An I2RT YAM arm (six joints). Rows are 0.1 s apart.
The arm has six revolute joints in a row. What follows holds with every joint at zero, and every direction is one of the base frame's.
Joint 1 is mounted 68.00 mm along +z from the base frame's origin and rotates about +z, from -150.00 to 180.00 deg.
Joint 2 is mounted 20.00 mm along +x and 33.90 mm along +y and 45.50 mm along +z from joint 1 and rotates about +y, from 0.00 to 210.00 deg.
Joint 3 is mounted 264.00 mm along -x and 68.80 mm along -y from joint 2 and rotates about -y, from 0.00 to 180.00 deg.
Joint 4 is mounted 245.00 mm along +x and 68.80 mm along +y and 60.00 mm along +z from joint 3 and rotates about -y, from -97.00 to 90.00 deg.
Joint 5 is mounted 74.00 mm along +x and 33.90 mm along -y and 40.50 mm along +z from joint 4 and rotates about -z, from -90.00 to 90.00 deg.
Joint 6 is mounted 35.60 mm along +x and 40.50 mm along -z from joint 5 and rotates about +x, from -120.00 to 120.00 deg.
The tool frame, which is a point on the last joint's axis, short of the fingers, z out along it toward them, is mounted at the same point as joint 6; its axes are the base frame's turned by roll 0.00, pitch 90.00 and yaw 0.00 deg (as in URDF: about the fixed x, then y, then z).
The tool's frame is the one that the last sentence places.
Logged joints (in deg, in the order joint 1, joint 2, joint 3, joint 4, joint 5, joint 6), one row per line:
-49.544, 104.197, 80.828, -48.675, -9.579, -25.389
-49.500, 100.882, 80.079, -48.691, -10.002, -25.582
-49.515, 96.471, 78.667, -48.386, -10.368, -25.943
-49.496, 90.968, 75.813, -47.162, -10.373, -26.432
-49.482, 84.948, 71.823, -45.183, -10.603, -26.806
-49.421, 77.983, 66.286, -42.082, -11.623, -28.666
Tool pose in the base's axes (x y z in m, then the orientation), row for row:
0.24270, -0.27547, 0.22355, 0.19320, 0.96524, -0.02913, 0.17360
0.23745, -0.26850, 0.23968, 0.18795, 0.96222, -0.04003, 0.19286
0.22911, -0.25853, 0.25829, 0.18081, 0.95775, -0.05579, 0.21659
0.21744, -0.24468, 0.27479, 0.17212, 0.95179, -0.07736, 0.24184
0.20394, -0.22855, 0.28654, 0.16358, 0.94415, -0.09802, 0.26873
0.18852, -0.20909, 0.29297, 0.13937, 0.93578, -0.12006, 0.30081
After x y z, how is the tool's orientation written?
As a quaternion, x y z w.
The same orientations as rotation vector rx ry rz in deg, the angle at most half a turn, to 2 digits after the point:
31.39, 156.83, -4.73
30.22, 154.71, -6.44
28.70, 152.04, -8.86
26.96, 149.11, -12.12
25.27, 145.88, -15.14
21.19, 142.26, -18.25

